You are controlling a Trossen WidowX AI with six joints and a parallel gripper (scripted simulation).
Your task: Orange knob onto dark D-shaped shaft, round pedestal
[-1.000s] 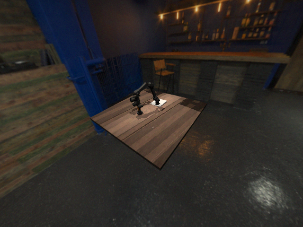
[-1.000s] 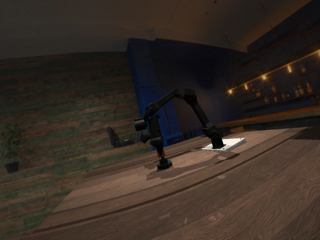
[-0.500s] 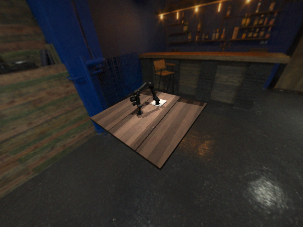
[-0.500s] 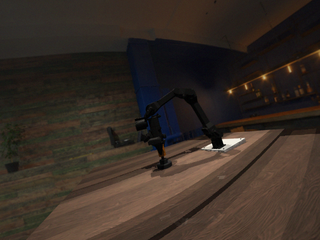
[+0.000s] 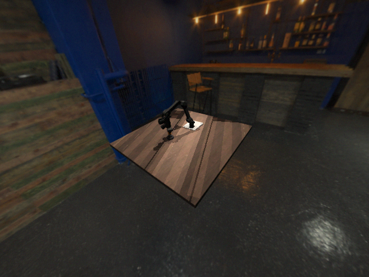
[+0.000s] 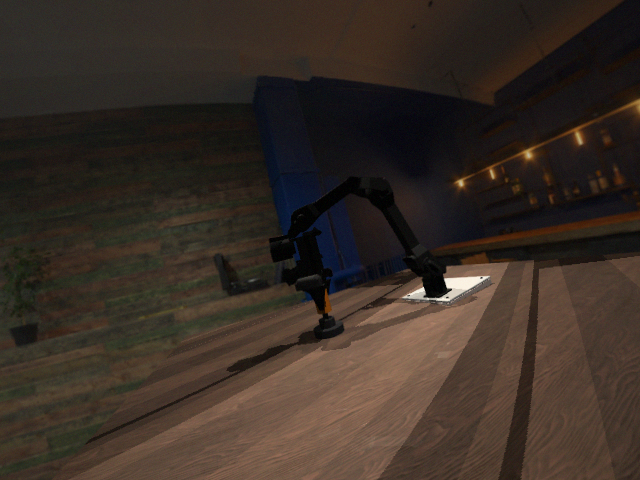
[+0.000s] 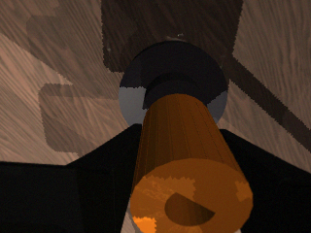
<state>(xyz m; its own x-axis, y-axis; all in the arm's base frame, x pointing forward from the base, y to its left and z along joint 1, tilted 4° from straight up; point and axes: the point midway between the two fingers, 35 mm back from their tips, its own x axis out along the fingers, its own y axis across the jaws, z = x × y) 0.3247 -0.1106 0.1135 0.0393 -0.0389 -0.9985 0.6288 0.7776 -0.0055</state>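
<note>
Now: gripper tip 2 cm below the orange knob. The rest, counted from my gripper tip: dark round pedestal 4 cm below.
</note>
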